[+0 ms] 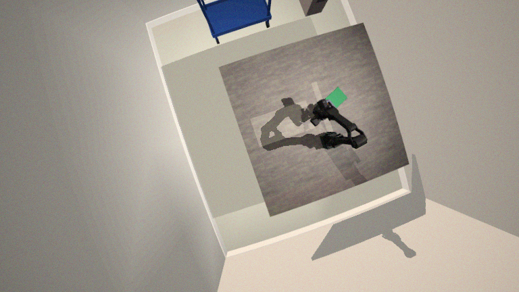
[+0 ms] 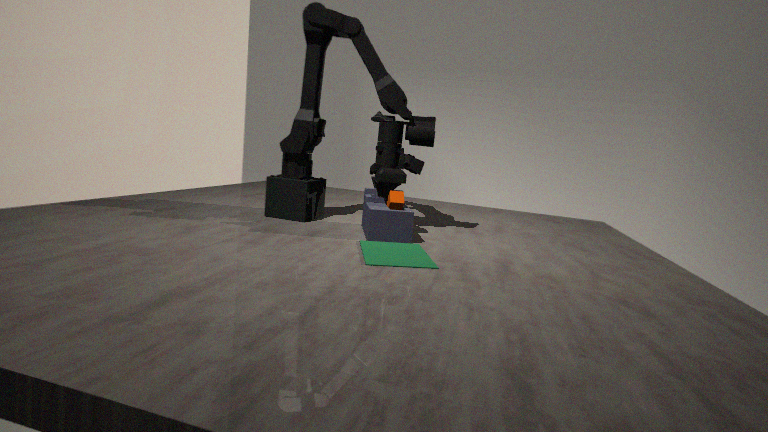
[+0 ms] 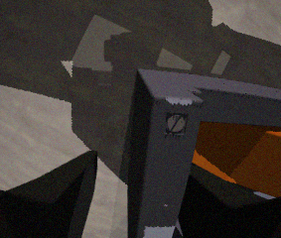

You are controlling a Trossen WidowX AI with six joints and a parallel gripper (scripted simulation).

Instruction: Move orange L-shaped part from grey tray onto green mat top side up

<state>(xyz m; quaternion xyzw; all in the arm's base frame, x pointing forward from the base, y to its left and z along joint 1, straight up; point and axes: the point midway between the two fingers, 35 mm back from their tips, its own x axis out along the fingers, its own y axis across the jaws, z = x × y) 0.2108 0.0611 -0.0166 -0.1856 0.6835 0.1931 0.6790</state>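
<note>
Right now the orange L-shaped part is 50 mm to the right of my gripper tip and 20 mm ahead of it. Also, from my gripper tip: green mat (200 mm to the right, 120 mm ahead, 60 mm below).
</note>
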